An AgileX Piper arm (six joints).
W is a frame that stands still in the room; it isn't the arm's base.
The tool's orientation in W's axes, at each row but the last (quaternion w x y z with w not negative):
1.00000 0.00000 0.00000 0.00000
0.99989 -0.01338 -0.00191 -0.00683
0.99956 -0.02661 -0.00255 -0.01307
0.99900 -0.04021 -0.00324 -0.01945
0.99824 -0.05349 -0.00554 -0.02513
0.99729 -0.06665 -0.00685 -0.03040
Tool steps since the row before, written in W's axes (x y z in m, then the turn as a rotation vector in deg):
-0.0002 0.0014 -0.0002 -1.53 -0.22 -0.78
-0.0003 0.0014 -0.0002 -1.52 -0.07 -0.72
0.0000 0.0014 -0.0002 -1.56 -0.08 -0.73
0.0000 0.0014 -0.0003 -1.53 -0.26 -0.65
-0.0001 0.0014 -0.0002 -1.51 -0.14 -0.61
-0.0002 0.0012 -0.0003 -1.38 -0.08 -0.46
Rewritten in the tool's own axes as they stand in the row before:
-0.0002 0.0014 -0.0002 -1.53 -0.22 -0.78
-0.0003 0.0014 -0.0002 -1.52 -0.07 -0.72
0.0000 0.0014 -0.0001 -1.56 -0.08 -0.73
-0.0001 0.0014 -0.0002 -1.52 -0.27 -0.66
-0.0002 0.0014 0.0000 -1.51 -0.15 -0.61
-0.0003 0.0012 -0.0001 -1.38 -0.10 -0.45

